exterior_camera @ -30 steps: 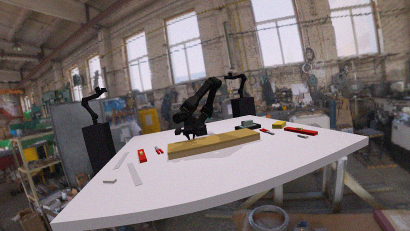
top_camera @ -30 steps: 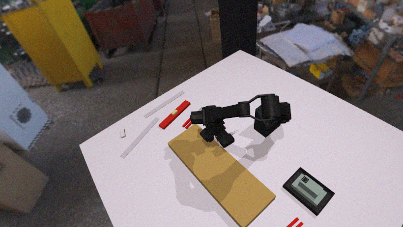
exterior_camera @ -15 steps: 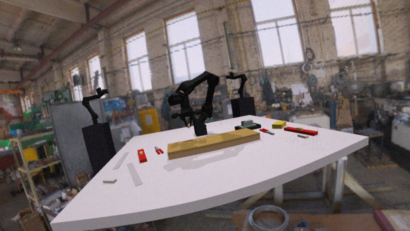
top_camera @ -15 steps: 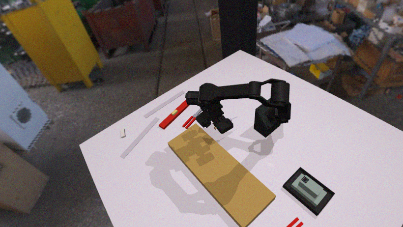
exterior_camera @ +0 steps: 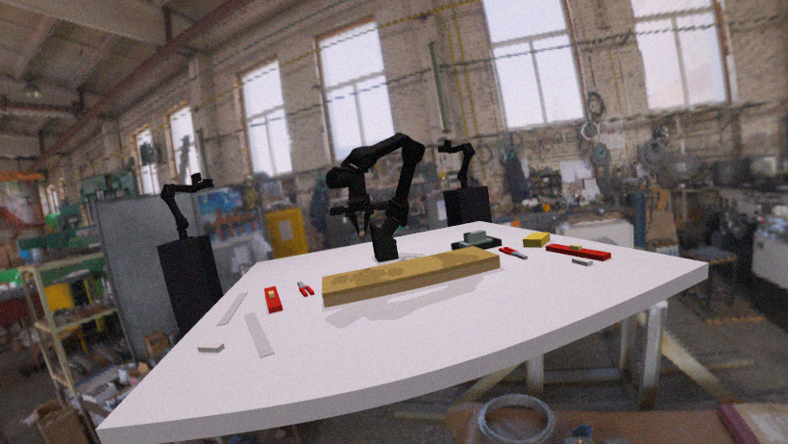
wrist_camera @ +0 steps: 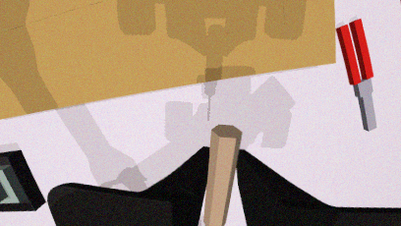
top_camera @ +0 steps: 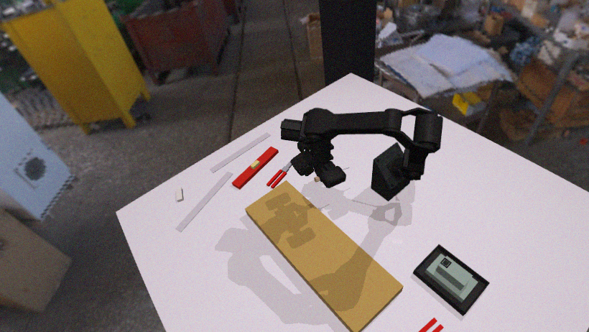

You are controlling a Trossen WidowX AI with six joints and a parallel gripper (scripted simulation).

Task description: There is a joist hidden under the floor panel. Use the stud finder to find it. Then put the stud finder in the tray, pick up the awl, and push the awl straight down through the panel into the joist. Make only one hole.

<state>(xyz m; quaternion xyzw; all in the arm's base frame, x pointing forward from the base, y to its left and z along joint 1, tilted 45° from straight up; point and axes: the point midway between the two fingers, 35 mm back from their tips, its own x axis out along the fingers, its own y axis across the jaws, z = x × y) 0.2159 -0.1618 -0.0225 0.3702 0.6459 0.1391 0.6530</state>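
Right now the awl is 5 cm behind my gripper tip and 2 cm to the left of it. Round my gripper tip: yellow block 61 cm to the left, 13 cm below, 11 cm ahead; stud finder 43 cm to the left, 10 cm below, 5 cm behind; black tray 44 cm to the left, 13 cm below, 5 cm behind.
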